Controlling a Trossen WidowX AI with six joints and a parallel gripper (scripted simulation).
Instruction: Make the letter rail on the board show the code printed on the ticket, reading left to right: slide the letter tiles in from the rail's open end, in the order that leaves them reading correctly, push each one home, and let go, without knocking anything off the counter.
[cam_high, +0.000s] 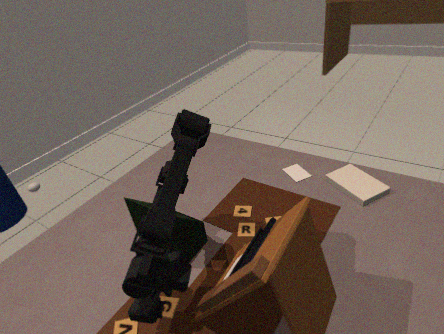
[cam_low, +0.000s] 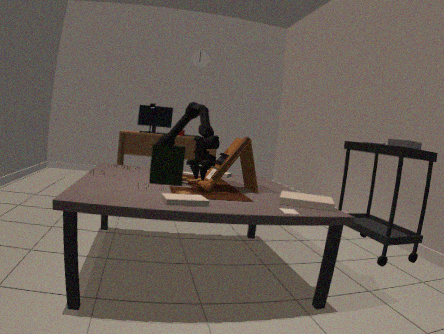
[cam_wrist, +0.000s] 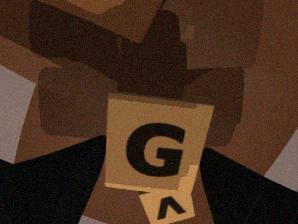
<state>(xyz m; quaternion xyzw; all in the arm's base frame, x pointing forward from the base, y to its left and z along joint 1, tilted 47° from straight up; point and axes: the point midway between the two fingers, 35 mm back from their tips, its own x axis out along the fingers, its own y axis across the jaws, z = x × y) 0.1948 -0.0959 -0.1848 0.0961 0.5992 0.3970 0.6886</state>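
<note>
The white ticket lies 18 cm to the left of my gripper tip, 9 cm ahead of it and 2 cm above it. From my gripper tip the other things lie so: brown mat 21 cm to the left, 6 cm below; then tan letter tile right at my gripper tip.
</note>
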